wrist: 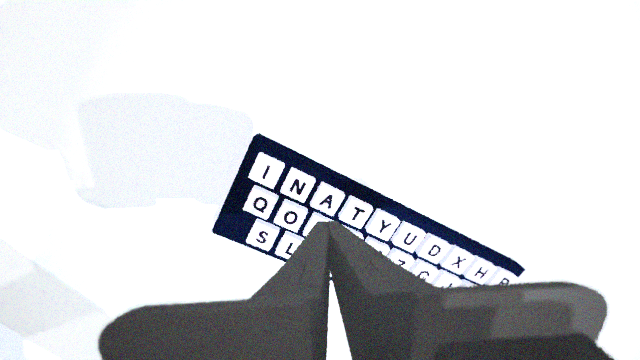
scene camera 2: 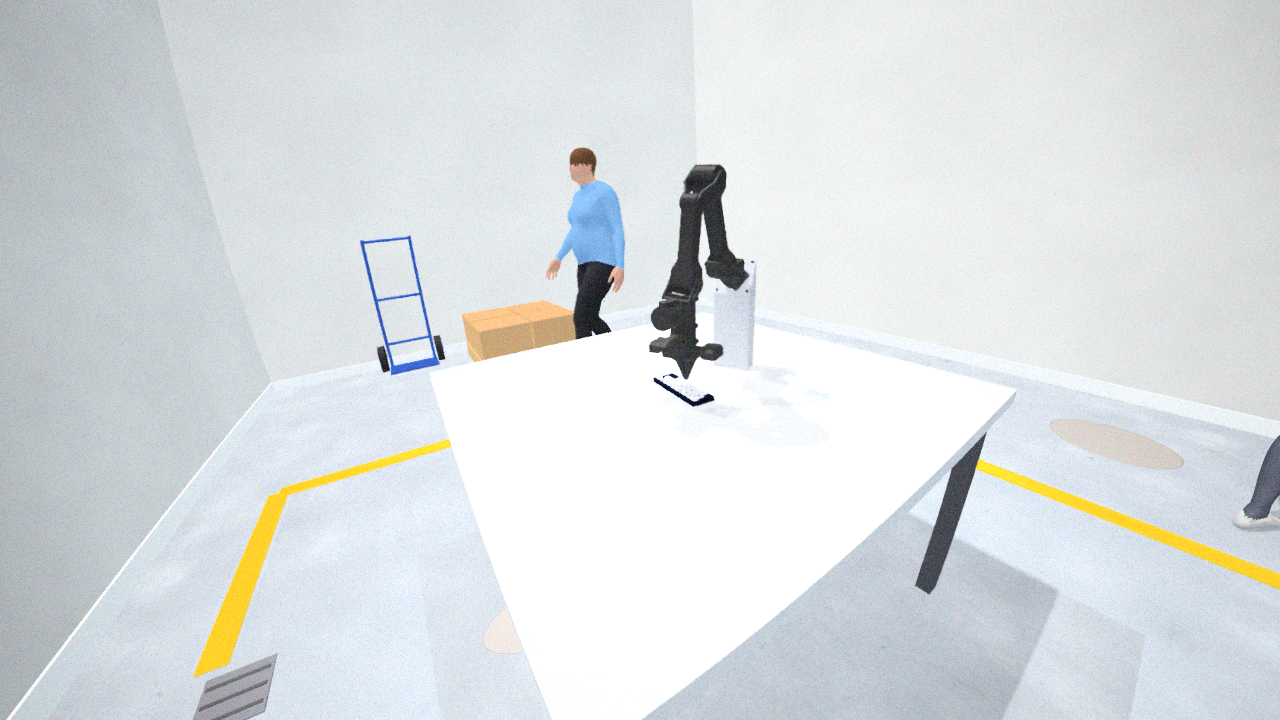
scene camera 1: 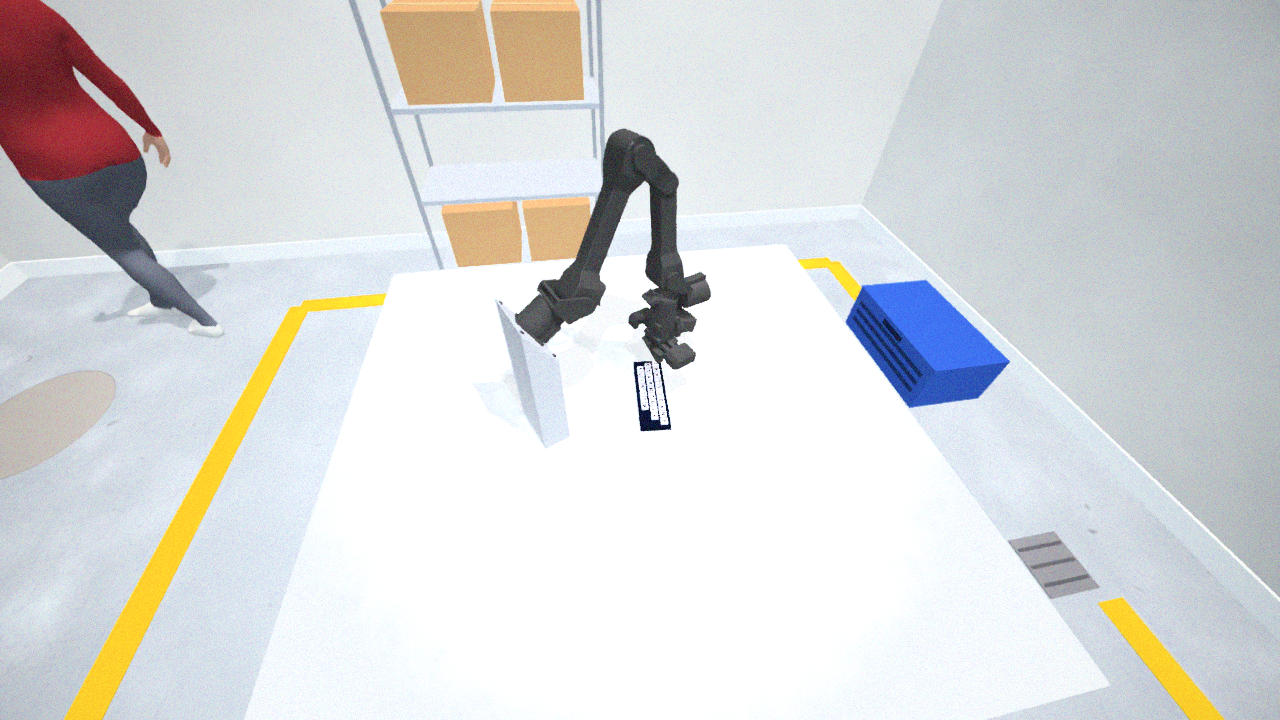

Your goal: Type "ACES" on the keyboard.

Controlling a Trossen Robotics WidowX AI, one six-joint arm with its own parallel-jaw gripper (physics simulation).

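Where they show: gripper, fingertip midpoint: [wrist: 326, 230] [scene camera 2: 686, 379] [scene camera 1: 658, 362]; arm's base, origin of the base link: [scene camera 2: 735, 277] [scene camera 1: 528, 330].
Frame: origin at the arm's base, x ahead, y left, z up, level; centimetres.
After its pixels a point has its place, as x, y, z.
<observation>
The dark blue keyboard [scene camera 1: 651, 395] @[21.2, 12.9, -26.6] [scene camera 2: 682, 389] @[21.5, 17.6, -26.5] [wrist: 350, 188] @[22.5, 19.0, -27.2] with white letter keys lies flat on the table. My gripper [scene camera 1: 658, 358] @[21.1, 20.1, -22.6] [scene camera 2: 686, 376] @[21.1, 20.1, -22.6] [wrist: 326, 230] @[21.1, 20.1, -22.6] is shut and empty, pointing down at the keyboard. In the wrist view its fingertips overlap the middle row, right of the O key and just below the A key [wrist: 326, 201] @[21.0, 19.6, -26.7]. The S key [wrist: 262, 237] @[16.5, 20.6, -26.6] shows left of the fingers. The E and C keys are hidden behind the fingers. Whether the tips touch a key cannot be told.
The white table [scene camera 1: 626, 573] @[25.8, -26.9, -28.3] [scene camera 2: 662, 537] @[37.2, 67.0, -28.3] carries a white upright panel [scene camera 1: 534, 385] @[2.6, -6.1, -7.7] [scene camera 2: 733, 326] @[1.3, 2.4, -14.5] beside the arm's base. A shelf unit [scene camera 1: 501, 108], a blue box [scene camera 1: 930, 331], cardboard boxes [scene camera 2: 519, 331], a blue hand truck [scene camera 2: 398, 296] and people stand around the table.
</observation>
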